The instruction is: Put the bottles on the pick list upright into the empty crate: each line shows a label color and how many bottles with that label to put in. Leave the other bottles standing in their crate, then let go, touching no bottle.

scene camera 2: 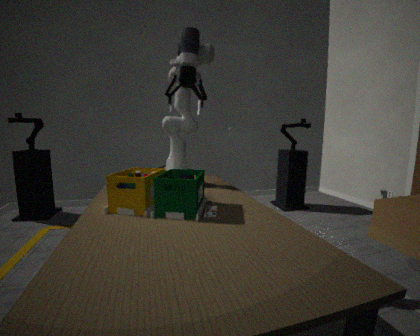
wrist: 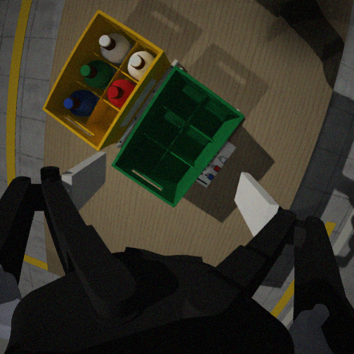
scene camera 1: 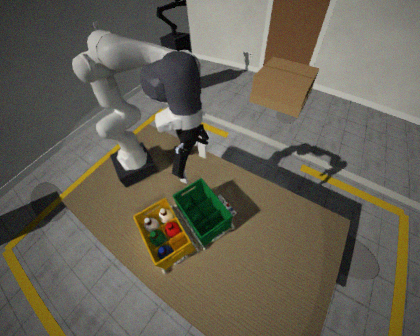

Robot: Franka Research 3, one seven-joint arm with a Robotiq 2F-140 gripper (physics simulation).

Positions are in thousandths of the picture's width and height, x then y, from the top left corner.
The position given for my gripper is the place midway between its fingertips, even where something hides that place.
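Note:
Scene camera 1 shows my gripper (scene camera 1: 461, 501). Scene camera 2 shows the gripper too (scene camera 2: 442, 338). In the wrist view: my gripper (wrist: 484, 499) and a green bottle (wrist: 273, 208).

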